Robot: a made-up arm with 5 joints.
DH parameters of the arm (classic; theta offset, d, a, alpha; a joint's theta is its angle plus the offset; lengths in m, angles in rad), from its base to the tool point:
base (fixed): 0 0.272 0.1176 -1.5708
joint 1: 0 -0.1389 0.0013 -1.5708
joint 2: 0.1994 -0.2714 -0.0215 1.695
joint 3: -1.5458 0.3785 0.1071 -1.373
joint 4: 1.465 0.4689 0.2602 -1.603
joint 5: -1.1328 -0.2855 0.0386 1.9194
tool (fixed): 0.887 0.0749 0 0
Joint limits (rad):
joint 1: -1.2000..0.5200
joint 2: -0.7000..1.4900
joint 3: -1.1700..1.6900
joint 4: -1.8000..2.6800
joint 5: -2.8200..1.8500
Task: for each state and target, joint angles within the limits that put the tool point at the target. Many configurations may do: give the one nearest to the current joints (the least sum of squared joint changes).
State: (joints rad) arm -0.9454 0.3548 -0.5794 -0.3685 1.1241
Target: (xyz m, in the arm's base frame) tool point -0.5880 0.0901 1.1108
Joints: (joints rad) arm -0.9109 0.2631 -0.6741 -0.4627 1.1121
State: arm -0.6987 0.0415 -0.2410 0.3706 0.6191
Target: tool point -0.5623 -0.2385 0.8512
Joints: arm -1.2000 0.2088 -0.7795 0.7668 0.7287
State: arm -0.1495 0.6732 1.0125 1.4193 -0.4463
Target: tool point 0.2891 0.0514 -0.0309
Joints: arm 0.0910 0.5680 1.2810 1.7880 -0.2655
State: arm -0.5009 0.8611 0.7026 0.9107 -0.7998
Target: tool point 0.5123 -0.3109 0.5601
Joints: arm -0.5839 0.4589 0.7739 0.9438 -0.8189
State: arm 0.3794 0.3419 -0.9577 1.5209 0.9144
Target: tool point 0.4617 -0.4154 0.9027
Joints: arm -0.2465 0.4833 -0.5899 1.4295 1.0545
